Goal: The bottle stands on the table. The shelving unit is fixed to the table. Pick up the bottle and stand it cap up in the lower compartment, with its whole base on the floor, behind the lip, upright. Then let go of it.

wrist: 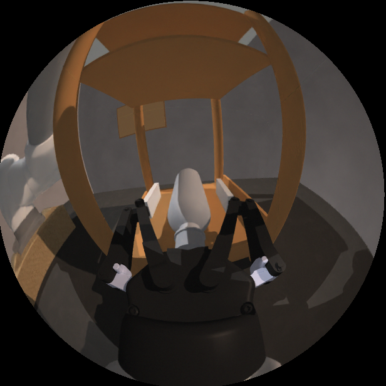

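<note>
The grey bottle (189, 202) is inside the lower compartment of the orange shelving unit (294, 120) in the wrist view. It is not upright: its narrow neck and cap end points toward the gripper's palm, and its wide body reaches away toward the back. How steeply it is tilted is hard to tell. My gripper (187, 187) is open, with one pale fingertip pad on each side of the bottle's body and a gap at both sides. The palm hides part of the cap end and the front of the compartment floor (159, 220).
The shelf board (175, 70) is above the bottle. Front posts stand left (66, 130) and right, and two thinner posts (218, 140) stand at the back. A low side wall (245, 195) runs along the right. Pale robot parts (35, 170) show at the far left.
</note>
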